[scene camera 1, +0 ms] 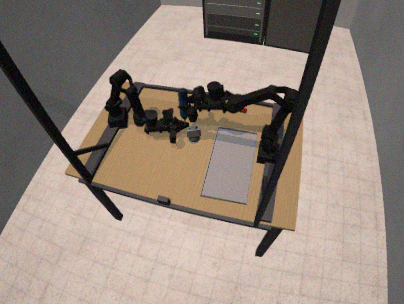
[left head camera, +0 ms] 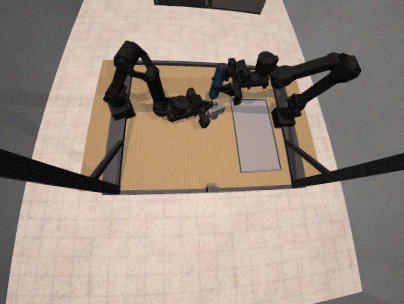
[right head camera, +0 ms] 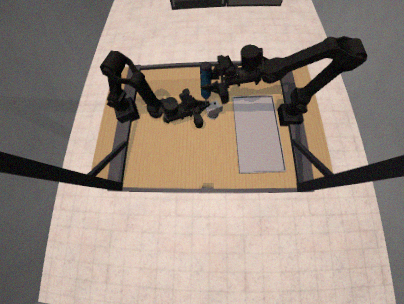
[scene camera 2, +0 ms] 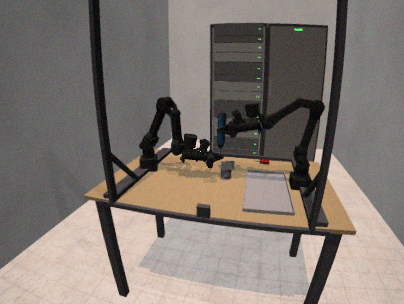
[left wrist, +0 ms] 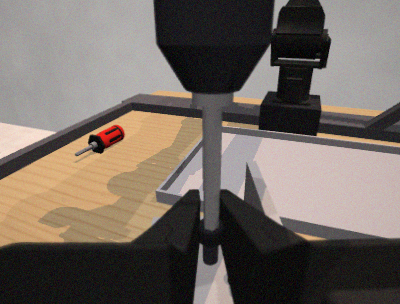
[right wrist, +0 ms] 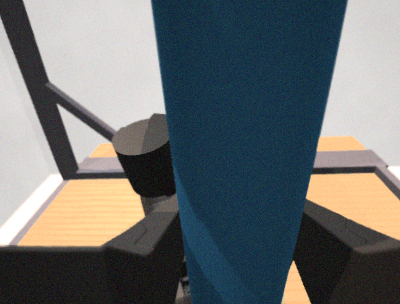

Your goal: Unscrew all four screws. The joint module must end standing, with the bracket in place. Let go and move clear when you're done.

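Seen in the pictures: left gripper, fingertip midpoint: (scene camera 1: 189, 124) (left head camera: 213, 103) (right head camera: 209, 103) (scene camera 2: 223, 157) (left wrist: 208, 199); right gripper, fingertip midpoint: (scene camera 1: 179, 103) (left head camera: 211, 83) (right head camera: 200, 83) (scene camera 2: 217, 129) (right wrist: 232, 200); left arm's base, link origin: (scene camera 1: 116, 114) (left head camera: 119, 103) (right head camera: 123, 107) (scene camera 2: 148, 157); right arm's base, link origin: (scene camera 1: 268, 150) (left head camera: 286, 115) (right head camera: 292, 112) (scene camera 2: 300, 176) (left wrist: 291, 99).
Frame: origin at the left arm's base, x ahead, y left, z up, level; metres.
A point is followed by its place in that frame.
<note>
The grey joint module (scene camera 2: 226, 174) {x 0.421, y -0.223, z -0.042 m} stands on the table with the grey bracket (scene camera 2: 228, 164) {x 0.428, y -0.229, z 0.017 m} (scene camera 1: 194, 131) {x 0.429, y -0.229, z 0.029 m} on top; part of the bracket (left wrist: 256, 192) {x 0.429, y -0.223, z 0.035 m} shows in the left wrist view. My right gripper (right wrist: 232, 200) {x 0.374, y -0.191, z 0.196 m} is shut on the blue screwdriver (right wrist: 250, 110) {x 0.414, y -0.208, z 0.254 m} (scene camera 2: 221, 130) and holds it upright above the bracket. A black screw (left wrist: 210, 256) {x 0.384, y -0.197, z 0.038 m} hangs at the tip of its shaft (left wrist: 211, 160) {x 0.386, y -0.197, z 0.079 m}. My left gripper (left wrist: 208, 199) {x 0.407, y -0.197, z 0.048 m} (scene camera 2: 220, 157) {x 0.407, y -0.197, z 0.048 m} is shut on this screw, its fingertips close on both sides. The other screws are hidden behind the left fingers.
A light grey tray (left head camera: 257, 145) {x 0.568, y -0.446, z -0.070 m} (scene camera 2: 267, 195) {x 0.571, y -0.433, z -0.070 m} lies at the right of the table. A red screwdriver (left wrist: 110, 136) {x 0.710, y -0.049, z -0.052 m} (scene camera 2: 264, 161) {x 0.712, y -0.050, z -0.052 m} lies near the back edge, behind the tray. A small dark block (scene camera 2: 203, 210) {x 0.244, y -0.562, z -0.032 m} sits at the front edge. Dark frame posts (scene camera 2: 99, 100) {x -0.143, y -0.396, z 0.387 m} rise at the table's sides.
</note>
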